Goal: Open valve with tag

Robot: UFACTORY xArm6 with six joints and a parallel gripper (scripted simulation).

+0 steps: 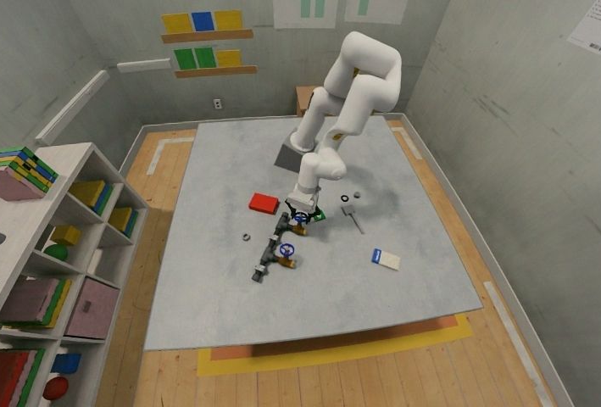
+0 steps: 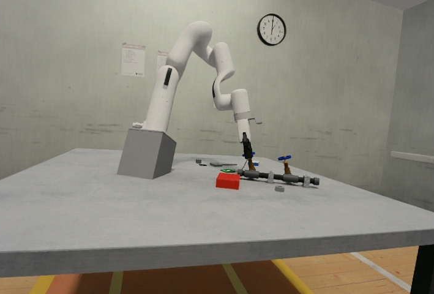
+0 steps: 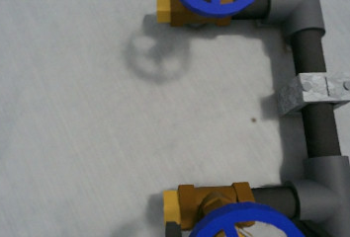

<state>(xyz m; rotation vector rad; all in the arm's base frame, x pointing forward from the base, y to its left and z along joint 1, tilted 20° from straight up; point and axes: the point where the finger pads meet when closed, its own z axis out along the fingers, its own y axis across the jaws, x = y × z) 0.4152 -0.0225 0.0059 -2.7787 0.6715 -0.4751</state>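
Right now the green tag is 6 cm behind my hand, 9 cm to the left of it and 9 cm below it. Also, from my hand: grey nut 4 cm ahead, 24 cm to the right, 9 cm below; then red block 13 cm behind, 17 cm to the right, 8 cm below; then grey flat tool 5 cm behind, 25 cm to the left, 9 cm below.
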